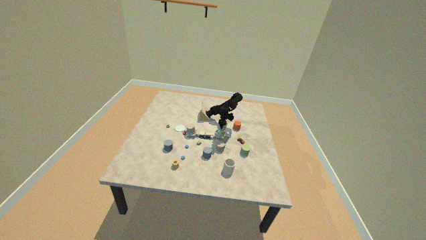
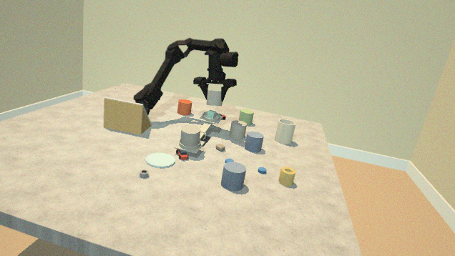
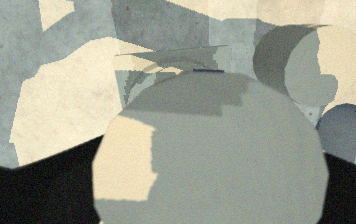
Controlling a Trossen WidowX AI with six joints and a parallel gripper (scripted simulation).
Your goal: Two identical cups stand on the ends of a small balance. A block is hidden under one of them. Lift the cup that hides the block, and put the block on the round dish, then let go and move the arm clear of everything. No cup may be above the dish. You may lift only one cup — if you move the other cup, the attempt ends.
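Now: gripper tip 6 cm above the pale green block and 1 cm to the left of it. From my gripper tip the other things lie so: balance 14 cm to the right, 11 cm below, 2 cm behind; orange cylinder 18 cm behind, 17 cm to the left, 11 cm below; green cup 21 cm to the left, 15 cm ahead, 11 cm below.
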